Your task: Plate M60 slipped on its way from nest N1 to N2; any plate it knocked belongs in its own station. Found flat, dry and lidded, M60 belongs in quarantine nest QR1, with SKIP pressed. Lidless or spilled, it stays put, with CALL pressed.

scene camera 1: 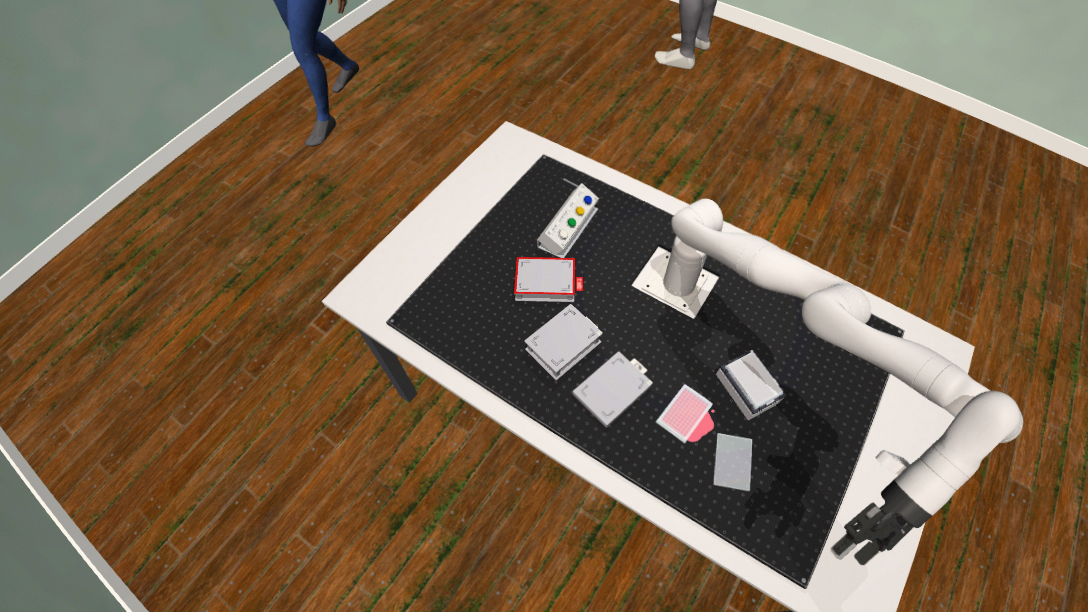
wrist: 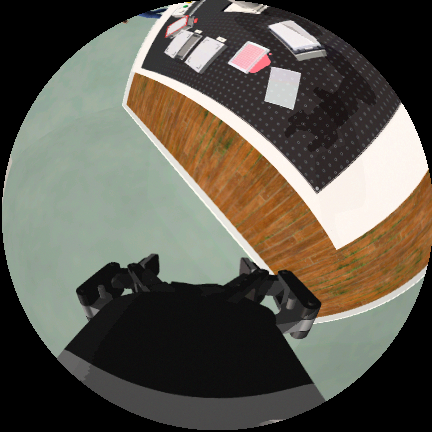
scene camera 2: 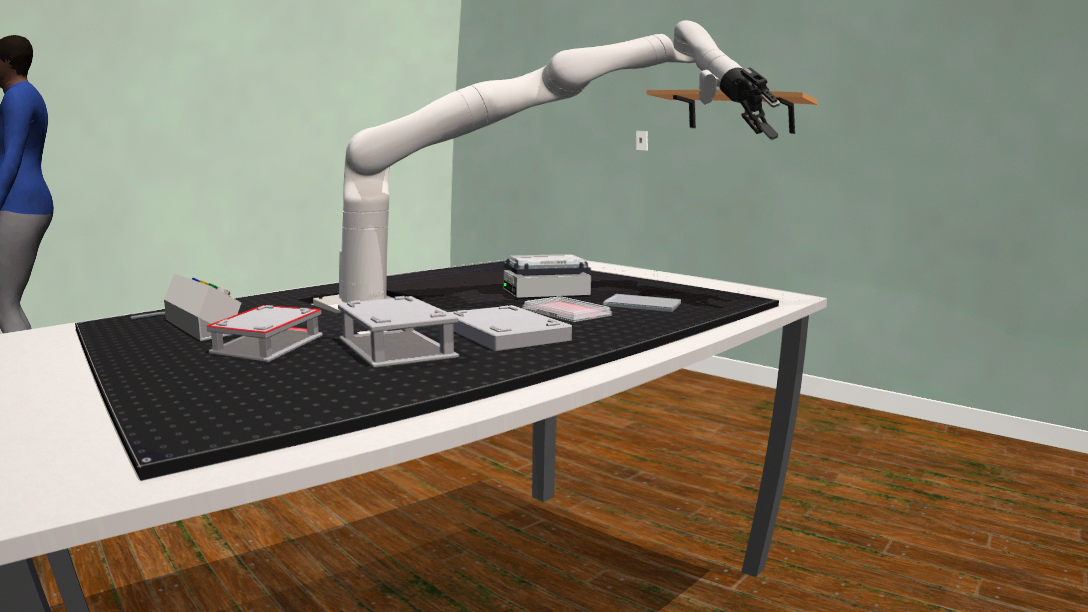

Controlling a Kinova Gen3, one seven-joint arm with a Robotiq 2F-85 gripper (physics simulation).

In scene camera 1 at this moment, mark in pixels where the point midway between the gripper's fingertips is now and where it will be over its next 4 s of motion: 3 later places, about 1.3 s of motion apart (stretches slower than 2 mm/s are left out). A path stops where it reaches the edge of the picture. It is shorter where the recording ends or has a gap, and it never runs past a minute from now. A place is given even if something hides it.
My gripper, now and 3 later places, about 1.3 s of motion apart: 846,558; 768,401; 738,379; 739,378
